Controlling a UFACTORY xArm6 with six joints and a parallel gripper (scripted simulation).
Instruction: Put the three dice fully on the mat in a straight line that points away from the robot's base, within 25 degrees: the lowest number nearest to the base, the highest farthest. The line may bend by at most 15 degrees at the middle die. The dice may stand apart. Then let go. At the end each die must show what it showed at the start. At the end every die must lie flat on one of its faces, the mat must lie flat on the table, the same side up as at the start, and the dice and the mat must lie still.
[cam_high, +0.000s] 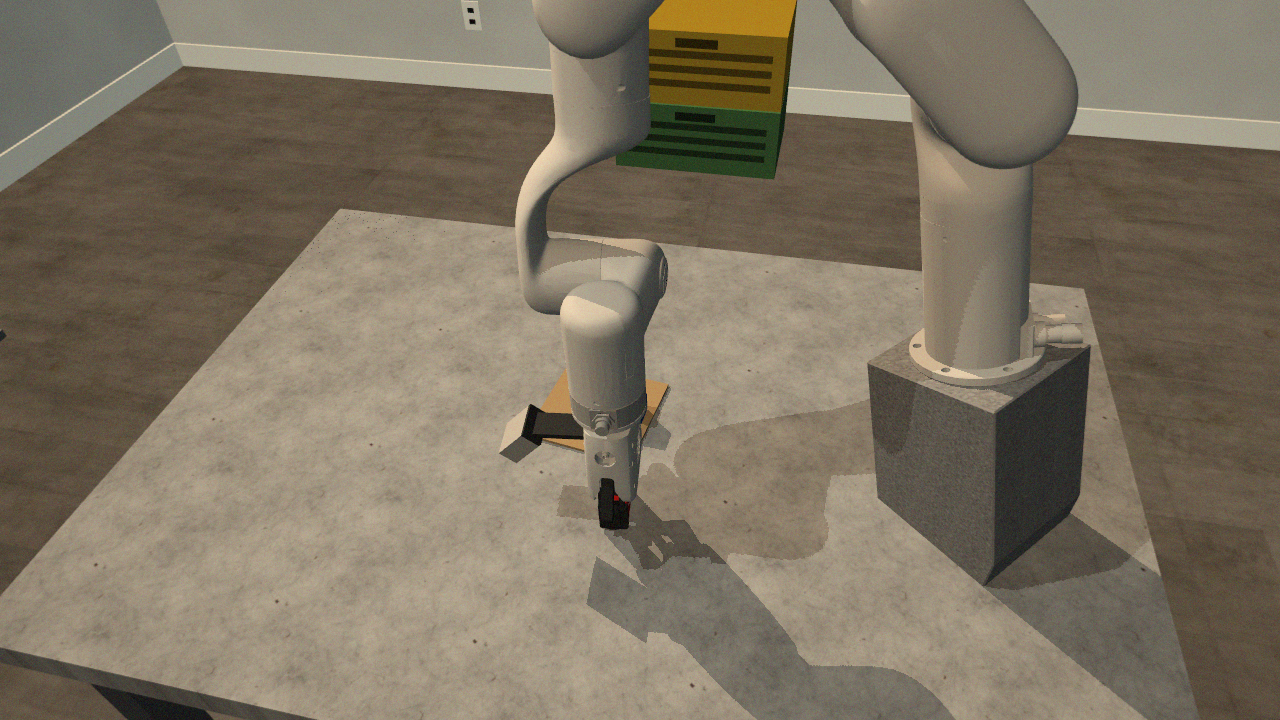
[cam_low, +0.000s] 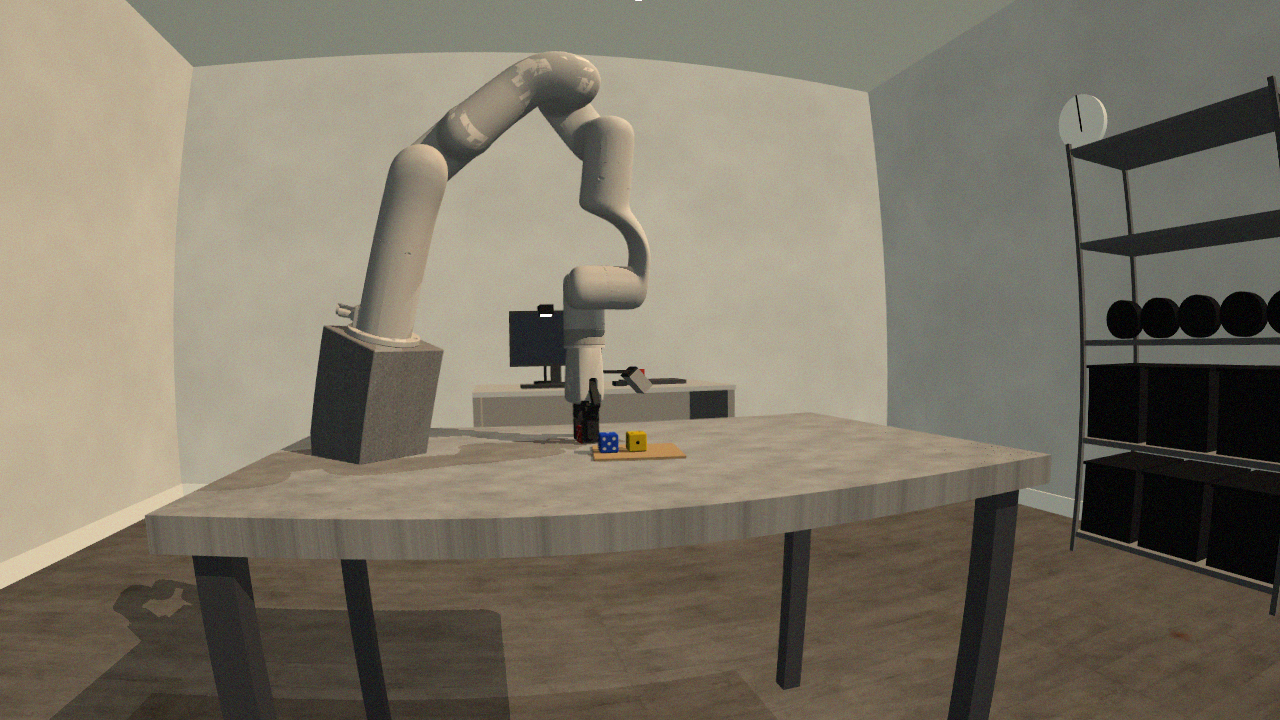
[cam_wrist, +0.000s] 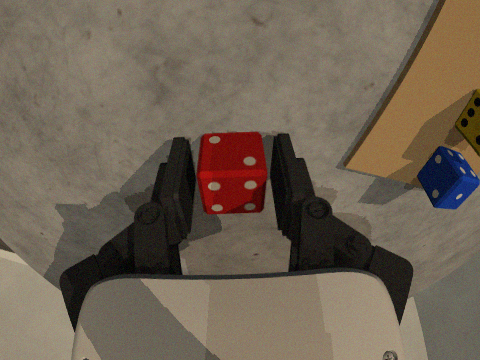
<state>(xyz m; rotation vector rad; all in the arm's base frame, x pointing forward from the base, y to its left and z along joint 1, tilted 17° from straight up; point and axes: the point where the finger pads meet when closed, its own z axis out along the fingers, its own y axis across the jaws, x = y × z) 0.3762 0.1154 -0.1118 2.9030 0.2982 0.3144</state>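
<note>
Now: hand 1 cm above the red die. From my hand the other things lie so: yellow die: 7 cm ahead, 14 cm to the right; blue die: 2 cm ahead, 14 cm to the right; mat: 7 cm ahead, 14 cm to the right, 2 cm below.
</note>
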